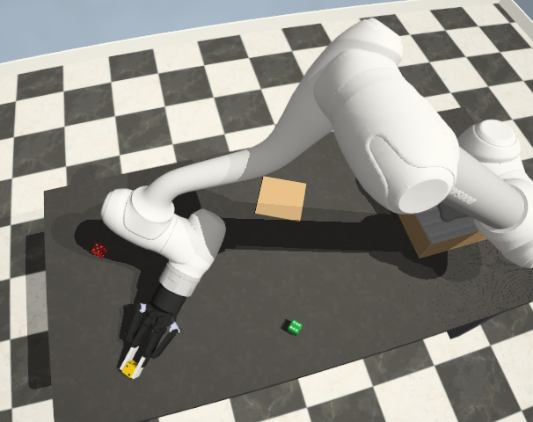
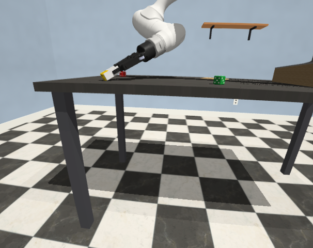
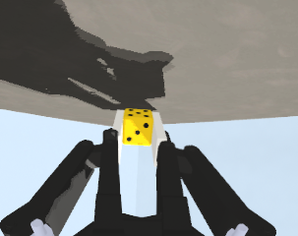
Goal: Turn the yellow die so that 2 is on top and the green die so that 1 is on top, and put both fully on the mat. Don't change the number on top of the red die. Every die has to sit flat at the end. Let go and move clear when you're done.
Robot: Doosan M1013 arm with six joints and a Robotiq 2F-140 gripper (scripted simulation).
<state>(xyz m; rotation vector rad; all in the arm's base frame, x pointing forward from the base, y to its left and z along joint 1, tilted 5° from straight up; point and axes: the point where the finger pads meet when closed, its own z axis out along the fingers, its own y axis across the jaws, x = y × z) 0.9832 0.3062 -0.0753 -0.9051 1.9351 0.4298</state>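
Now: hand 1 cm short of the yellow die, 1 cm to the right of it and 1 cm above it. From my hand the other things lie so: tan mat (46 cm behind, 43 cm to the right, 3 cm below); red die (9 cm ahead, 33 cm to the right, 1 cm below); green die (42 cm behind, 2 cm to the right, 1 cm below).
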